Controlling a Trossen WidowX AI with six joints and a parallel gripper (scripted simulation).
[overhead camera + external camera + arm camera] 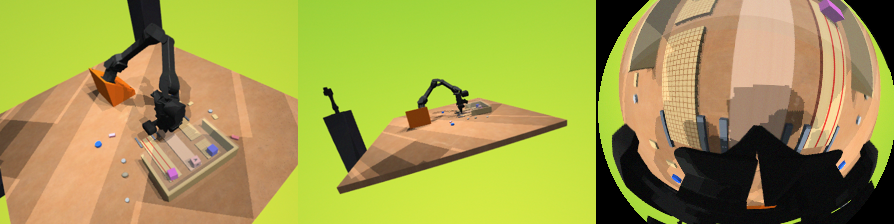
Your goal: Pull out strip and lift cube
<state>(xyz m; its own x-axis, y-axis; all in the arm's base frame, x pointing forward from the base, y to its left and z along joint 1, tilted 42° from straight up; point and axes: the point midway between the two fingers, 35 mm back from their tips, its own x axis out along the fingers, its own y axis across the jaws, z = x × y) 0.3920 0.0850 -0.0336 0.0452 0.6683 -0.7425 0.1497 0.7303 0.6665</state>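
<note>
Now: gripper tip 90 mm short of the pale strip and 10 mm to the left of it. Round my gripper tip: labelled cube (200 mm ahead, 30 mm to the right, 20 mm above).
</note>
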